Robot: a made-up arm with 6 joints.
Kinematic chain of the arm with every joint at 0, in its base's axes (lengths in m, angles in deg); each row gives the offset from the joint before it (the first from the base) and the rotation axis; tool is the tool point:
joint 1: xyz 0 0 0.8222 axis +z
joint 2: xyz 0.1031 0 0 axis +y
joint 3: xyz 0 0 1.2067 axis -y
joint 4: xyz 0 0 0.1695 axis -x
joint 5: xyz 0.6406 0 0 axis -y
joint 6: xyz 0.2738 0 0 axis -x
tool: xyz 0 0 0
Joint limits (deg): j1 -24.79..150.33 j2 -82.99..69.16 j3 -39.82..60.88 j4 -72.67..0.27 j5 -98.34..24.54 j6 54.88..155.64
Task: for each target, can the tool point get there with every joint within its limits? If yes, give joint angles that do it. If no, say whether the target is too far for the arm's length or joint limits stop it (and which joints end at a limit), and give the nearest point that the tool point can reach.
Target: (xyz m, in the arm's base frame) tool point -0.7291 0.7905 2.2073
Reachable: yes | joints 131.05 3.74 8.52 -25.72 -14.95 123.24
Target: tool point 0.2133 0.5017 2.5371
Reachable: yes | joints 60.67 -12.18 22.79 -25.00 -31.10 62.85
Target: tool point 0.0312 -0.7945 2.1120
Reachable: yes | joints 107.03 -63.62 7.19 -59.55 -59.27 133.74
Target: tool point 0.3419 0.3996 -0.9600
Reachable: no: joint limits stop it (at a limit: joint 2, joint 3) | nearest point 0.6995 0.8176 0.3385 | short by 1.410 m
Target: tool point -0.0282 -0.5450 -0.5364
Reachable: no: joint limits stop it (at a limit: joint 1, joint 2, joint 3, joint 4) | nearest point 0.9102 -0.4209 0.3842 | short by 1.320 m
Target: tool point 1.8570 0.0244 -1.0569
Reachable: no: too far | nearest point 1.4759 0.0194 0.3477 | short by 1.455 m
